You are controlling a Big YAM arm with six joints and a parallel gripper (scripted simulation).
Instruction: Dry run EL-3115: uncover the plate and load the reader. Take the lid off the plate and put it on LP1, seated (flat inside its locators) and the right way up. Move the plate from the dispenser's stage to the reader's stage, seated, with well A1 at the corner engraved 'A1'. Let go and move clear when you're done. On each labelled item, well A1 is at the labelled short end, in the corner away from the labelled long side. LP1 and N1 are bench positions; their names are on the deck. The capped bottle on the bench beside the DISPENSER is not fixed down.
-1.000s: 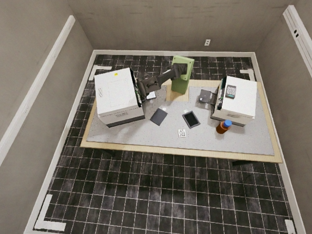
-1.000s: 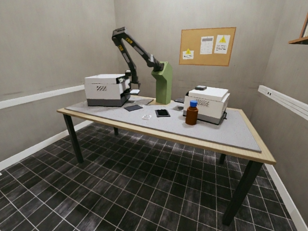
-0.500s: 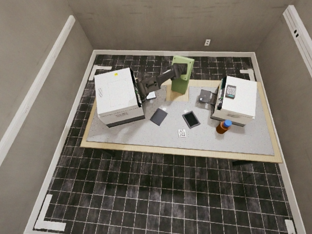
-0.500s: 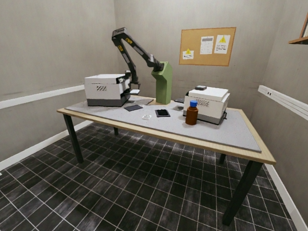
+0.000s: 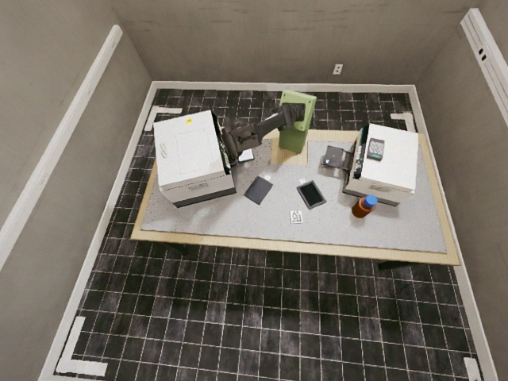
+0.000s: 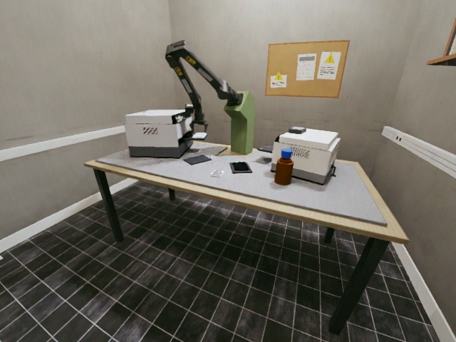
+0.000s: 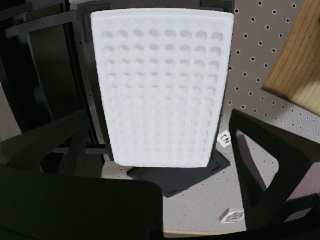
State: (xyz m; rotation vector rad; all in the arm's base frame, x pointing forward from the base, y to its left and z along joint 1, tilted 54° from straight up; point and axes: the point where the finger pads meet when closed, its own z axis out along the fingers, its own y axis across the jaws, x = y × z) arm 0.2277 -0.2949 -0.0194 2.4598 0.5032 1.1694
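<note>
Right now the white well plate is 3 cm below my hand. Also, from my hand: brown capped bottle 33 cm ahead, 69 cm to the left, 4 cm below; then dark flat lid 23 cm ahead, 42 cm to the left, 14 cm below.
</note>
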